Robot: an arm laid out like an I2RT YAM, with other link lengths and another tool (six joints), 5 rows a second.
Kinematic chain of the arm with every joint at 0, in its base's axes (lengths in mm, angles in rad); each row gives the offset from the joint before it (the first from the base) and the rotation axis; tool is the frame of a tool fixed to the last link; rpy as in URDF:
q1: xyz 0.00 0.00 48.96 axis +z
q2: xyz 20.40 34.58 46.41 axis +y
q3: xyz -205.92 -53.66 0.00 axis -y
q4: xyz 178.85 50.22 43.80 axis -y
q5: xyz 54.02 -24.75 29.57 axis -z
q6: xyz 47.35 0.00 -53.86 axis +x
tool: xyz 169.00 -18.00 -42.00 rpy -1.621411 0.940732 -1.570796
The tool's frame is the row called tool.
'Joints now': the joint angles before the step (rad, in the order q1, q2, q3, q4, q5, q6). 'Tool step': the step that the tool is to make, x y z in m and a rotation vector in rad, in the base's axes. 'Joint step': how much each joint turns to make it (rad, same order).
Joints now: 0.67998, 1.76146, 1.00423, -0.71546, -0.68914, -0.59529
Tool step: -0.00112, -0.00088, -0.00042, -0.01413, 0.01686, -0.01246
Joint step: 0.00002, 0.01143, 0.00952, -0.00989, 0.00153, 0.01604
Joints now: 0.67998, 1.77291, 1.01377, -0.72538, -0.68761, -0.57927
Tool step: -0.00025, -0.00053, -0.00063, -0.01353, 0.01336, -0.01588
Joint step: 0.00000, 0.00951, 0.00763, -0.00420, 0.00343, 0.02022
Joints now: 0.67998, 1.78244, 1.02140, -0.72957, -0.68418, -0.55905
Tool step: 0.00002, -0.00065, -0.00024, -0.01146, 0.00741, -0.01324
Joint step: 0.00076, 0.00346, 0.00461, -0.00307, 0.00534, 0.01753
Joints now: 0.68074, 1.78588, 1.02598, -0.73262, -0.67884, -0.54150
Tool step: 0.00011, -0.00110, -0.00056, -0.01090, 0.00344, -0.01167
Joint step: 0.00077, 0.00001, -0.00001, 0.00001, 0.00726, 0.01525
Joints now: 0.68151, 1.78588, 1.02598, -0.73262, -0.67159, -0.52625
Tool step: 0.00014, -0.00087, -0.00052, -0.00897, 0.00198, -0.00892
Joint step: 0.00115, 0.00000, 0.00001, 0.00037, 0.00649, 0.01222
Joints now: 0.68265, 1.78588, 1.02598, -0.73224, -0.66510, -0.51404
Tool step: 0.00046, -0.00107, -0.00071, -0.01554, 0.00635, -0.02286
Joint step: 0.00076, -0.00001, 0.00000, 0.00303, 0.00991, 0.02899
